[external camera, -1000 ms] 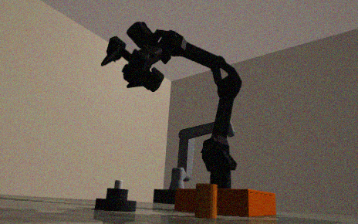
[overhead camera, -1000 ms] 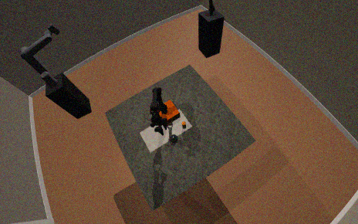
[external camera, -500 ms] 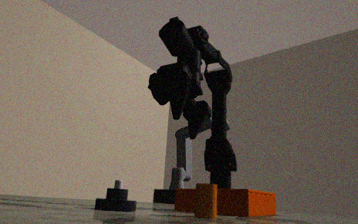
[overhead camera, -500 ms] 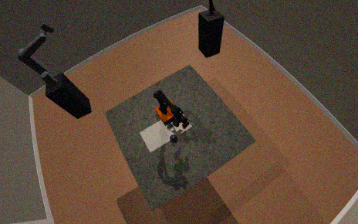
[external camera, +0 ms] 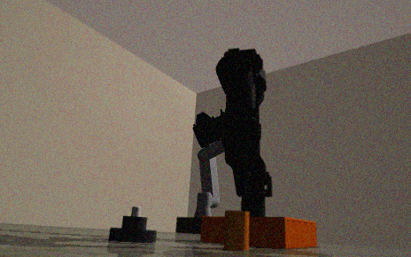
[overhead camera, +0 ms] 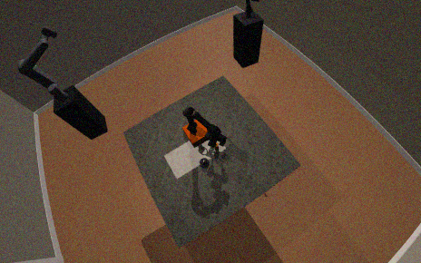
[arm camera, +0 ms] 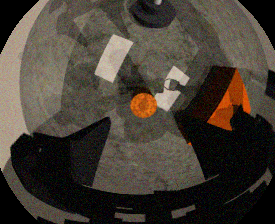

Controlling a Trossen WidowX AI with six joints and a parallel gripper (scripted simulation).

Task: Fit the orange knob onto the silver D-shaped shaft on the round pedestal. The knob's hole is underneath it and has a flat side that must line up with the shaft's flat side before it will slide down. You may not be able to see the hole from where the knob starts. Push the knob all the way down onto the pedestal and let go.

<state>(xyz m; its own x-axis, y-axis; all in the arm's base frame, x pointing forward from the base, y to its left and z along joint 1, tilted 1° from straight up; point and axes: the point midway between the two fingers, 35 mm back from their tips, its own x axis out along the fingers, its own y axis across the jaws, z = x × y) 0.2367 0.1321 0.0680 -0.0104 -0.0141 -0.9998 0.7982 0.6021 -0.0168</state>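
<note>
Right now the orange knob is 50 mm below my gripper tip. From my gripper tip the other things lie so: round pedestal (170 mm to the right, 90 mm ahead, 60 mm below).
</note>
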